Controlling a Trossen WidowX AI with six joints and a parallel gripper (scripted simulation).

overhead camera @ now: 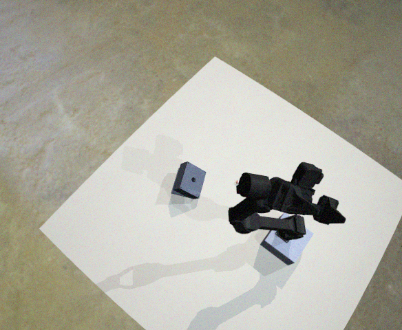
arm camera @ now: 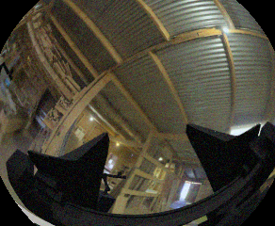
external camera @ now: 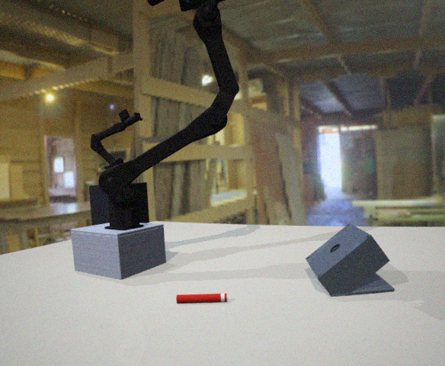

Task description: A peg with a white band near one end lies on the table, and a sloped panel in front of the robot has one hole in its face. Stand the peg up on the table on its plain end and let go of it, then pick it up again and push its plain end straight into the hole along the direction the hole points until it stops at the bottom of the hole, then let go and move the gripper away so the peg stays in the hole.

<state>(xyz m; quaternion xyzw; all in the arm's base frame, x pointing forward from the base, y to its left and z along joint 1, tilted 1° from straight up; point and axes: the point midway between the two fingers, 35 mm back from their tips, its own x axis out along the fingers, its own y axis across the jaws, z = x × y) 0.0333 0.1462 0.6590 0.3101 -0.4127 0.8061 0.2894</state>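
Now: gripper tip 27 cm short of the red peg, 26 cm to the left of it and 77 cm above it. From my gripper tip the other things lie so: grey sloped panel (45 cm ahead, 10 cm to the right, 73 cm below).
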